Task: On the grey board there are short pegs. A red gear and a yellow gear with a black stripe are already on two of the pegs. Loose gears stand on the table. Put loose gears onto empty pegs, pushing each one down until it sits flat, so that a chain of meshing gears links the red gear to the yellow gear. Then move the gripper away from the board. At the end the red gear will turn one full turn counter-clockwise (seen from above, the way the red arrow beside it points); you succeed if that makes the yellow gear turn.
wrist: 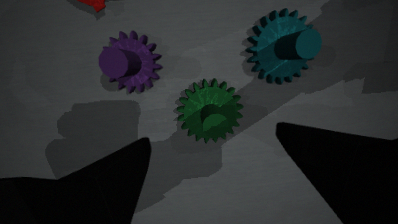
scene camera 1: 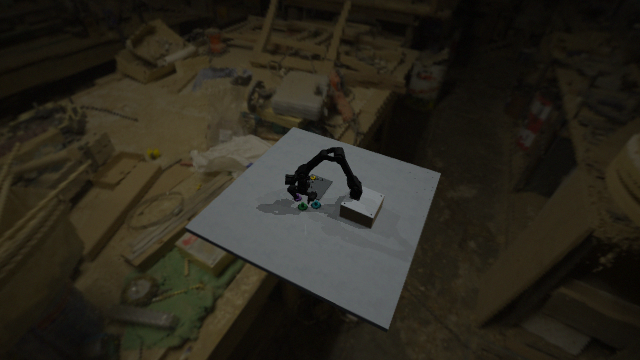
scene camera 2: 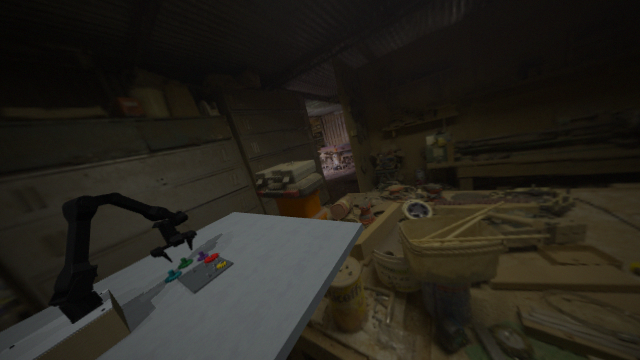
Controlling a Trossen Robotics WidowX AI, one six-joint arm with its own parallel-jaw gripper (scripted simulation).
Labels:
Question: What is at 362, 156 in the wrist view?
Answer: My gripper.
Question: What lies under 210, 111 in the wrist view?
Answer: A green gear.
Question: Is my gripper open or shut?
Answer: Open.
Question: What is my gripper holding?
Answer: Nothing.

